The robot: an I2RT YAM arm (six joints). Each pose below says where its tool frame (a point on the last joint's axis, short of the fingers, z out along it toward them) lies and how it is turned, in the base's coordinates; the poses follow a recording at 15 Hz.
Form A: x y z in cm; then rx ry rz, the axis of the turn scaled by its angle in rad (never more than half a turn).
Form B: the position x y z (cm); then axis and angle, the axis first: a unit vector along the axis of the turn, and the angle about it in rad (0 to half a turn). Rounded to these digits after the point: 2 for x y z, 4 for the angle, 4 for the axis.
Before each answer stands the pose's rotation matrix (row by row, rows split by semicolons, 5 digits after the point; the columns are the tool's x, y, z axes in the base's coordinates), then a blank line. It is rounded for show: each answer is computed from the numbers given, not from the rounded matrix.
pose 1, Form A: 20.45, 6.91, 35.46, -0.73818, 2.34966, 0.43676
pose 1, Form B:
-0.64499 -0.60385 0.46834; -0.39522 0.78812 0.47187; -0.65405 0.11925 -0.74699

20.45, 6.91, 35.46, -0.2951, 0.9394, 0.1746, 2.5013
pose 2, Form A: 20.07, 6.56, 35.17, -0.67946, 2.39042, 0.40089
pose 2, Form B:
-0.67937 -0.55739 0.47726; -0.37119 0.82209 0.43173; -0.63299 0.11615 -0.76540

20.07, 6.56, 35.17, -0.2699, 0.9496, 0.1593, 2.5172
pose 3, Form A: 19.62, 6.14, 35.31, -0.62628, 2.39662, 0.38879
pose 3, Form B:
-0.69292 -0.52292 0.49640; -0.33918 0.84395 0.41558; -0.63625 0.11960 -0.76215

19.62, 6.14, 35.31, -0.2498, 0.9558, 0.1551, 2.5074
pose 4, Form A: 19.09, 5.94, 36.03, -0.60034, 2.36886, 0.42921
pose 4, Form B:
-0.68494 -0.51956 0.51079; -0.30732 0.84166 0.44402; -0.66061 0.14716 -0.73617

19.09, 5.94, 36.03, -0.2420, 0.9547, 0.1730, 2.4812
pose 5, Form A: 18.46, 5.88, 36.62, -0.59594, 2.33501, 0.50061
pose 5, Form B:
-0.67319 -0.53620 0.50921; -0.28033 0.82227 0.49526; -0.68427 0.19066 -0.70386

18.46, 5.88, 36.62, -0.2421, 0.9487, 0.2034, 2.4613
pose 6, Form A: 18.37, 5.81, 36.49, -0.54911, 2.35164, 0.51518
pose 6, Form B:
-0.69422 -0.50743 0.51047; -0.24754 0.83427 0.49266; -0.67586 0.21565 -0.70477

18.37, 5.81, 36.49, -0.2224, 0.9524, 0.2086, 2.4692
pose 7, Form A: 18.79, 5.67, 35.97, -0.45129, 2.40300, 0.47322
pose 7, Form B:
-0.73640 -0.42911 0.52306; -0.19875 0.87622 0.43902; -0.64670 0.21934 -0.73053

18.79, 5.67, 35.97, -0.1812, 0.9649, 0.1900, 2.4904
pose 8, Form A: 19.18, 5.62, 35.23, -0.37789, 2.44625, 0.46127
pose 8, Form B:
-0.77091 -0.37117 0.51763; -0.15717 0.89839 0.41012; -0.61725 0.23480 -0.75091

19.18, 5.62, 35.23, -0.1501, 0.9716, 0.1832, 2.5179
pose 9, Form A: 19.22, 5.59, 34.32, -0.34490, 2.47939, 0.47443
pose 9, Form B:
-0.79533 -0.34510 0.49836; -0.13674 0.90307 0.40714; -0.59056 0.25566 -0.76543

19.22, 5.59, 34.32, -0.1354, 0.9731, 0.1862, 2.5478
